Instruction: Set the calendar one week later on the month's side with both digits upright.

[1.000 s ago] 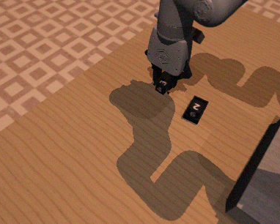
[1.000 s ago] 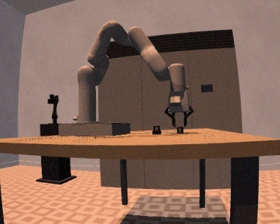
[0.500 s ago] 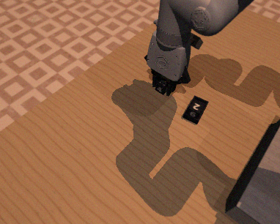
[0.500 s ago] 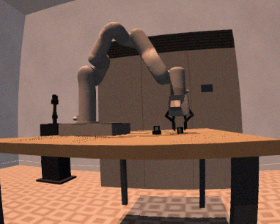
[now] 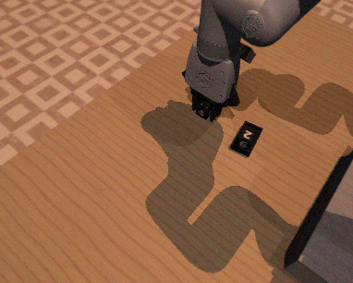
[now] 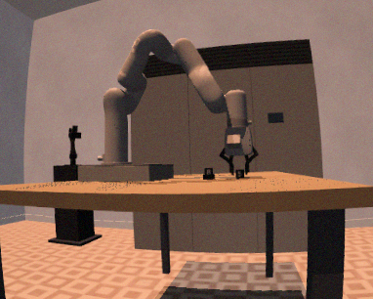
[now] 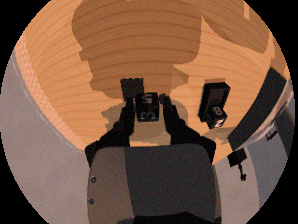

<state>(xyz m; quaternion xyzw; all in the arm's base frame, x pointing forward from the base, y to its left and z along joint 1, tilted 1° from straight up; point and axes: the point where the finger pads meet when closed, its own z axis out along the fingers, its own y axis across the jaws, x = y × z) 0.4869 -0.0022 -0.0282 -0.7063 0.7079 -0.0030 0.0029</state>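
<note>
Now: the black cube 10 mm below my hand. Round my hand: black digit cube 120 mm behind, 20 mm to the left.
</note>
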